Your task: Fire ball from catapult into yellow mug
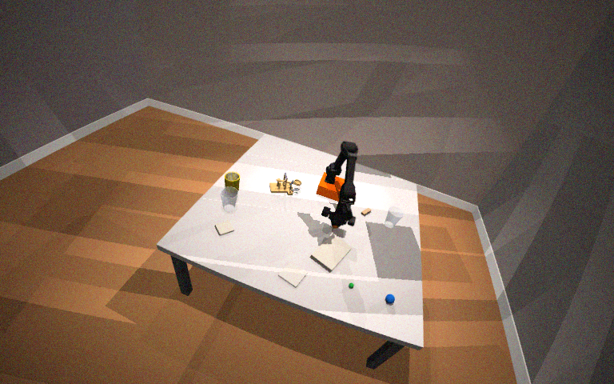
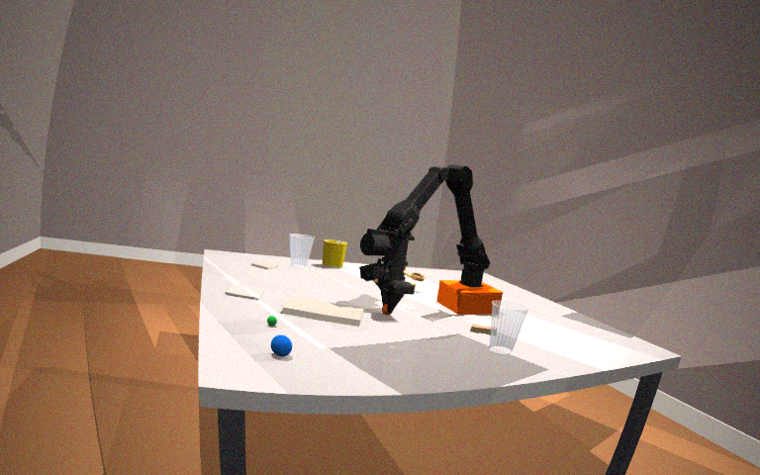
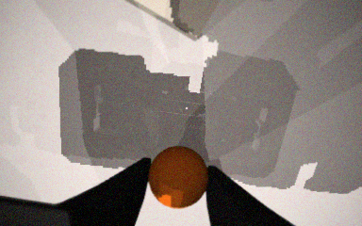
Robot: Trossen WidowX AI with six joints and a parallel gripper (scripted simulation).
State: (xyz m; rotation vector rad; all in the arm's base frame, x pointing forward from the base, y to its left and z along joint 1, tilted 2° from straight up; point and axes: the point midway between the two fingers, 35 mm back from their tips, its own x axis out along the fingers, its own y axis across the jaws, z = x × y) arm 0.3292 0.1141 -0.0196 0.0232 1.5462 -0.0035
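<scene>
Now: gripper tip 190 mm past the small wooden catapult, 350 mm to the left of it and 40 mm below it. The rest, counted from my gripper tip: orange ball (10 mm above); green ball (350 mm ahead, 150 mm to the left); small wooden block (220 mm behind, 170 mm to the left).
</scene>
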